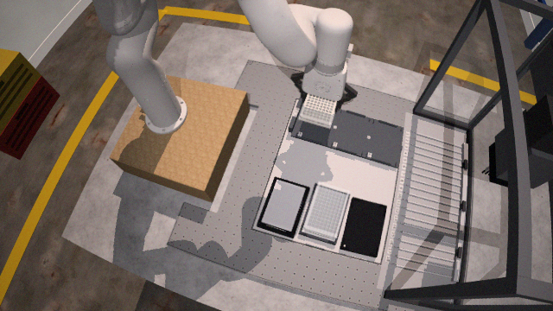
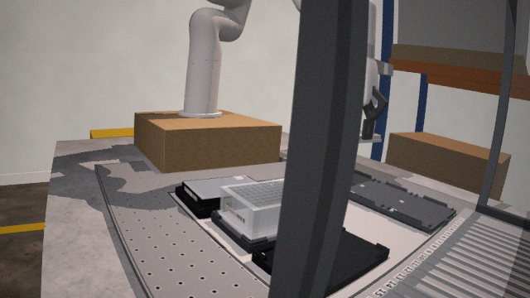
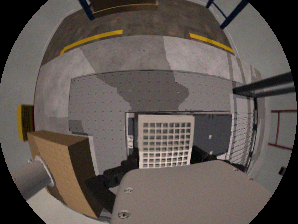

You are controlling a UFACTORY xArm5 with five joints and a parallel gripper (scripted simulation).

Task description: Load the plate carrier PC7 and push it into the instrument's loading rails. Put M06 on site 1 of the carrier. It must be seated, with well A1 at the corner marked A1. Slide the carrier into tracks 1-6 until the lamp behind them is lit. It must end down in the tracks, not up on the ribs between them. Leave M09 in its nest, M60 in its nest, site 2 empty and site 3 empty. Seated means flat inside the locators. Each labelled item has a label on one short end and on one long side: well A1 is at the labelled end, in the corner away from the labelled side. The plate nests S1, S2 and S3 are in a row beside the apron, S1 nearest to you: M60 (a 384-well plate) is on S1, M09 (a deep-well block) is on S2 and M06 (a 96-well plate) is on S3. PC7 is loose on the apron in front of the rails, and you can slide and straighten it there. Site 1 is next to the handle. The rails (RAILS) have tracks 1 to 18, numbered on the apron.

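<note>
My gripper is now 100 mm short of the carrier PC7, 10 mm to the right of it and 100 mm above it. The rest, counted from my hand: white 96-well plate M06: 10 mm below; then plate nest S3: 220 mm ahead, 240 mm to the right, 110 mm below.
</note>
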